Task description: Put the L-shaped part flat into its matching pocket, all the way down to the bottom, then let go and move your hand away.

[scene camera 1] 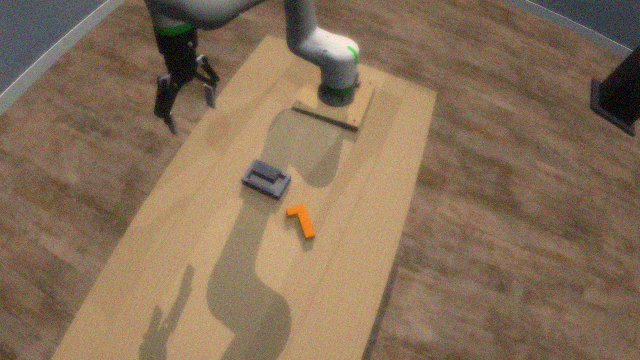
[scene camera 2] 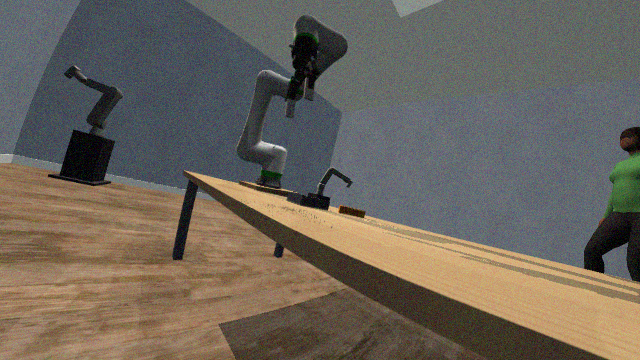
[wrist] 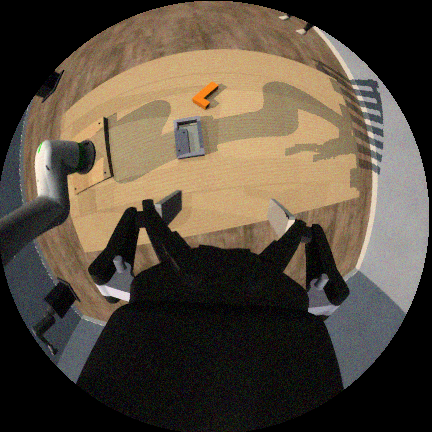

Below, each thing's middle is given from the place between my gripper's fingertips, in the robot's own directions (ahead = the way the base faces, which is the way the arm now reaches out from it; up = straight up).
The grey block with L-shaped pocket point(scene camera 1: 268, 180) is 280 mm below my hand, 170 mm to the left of it and 80 mm behind it.
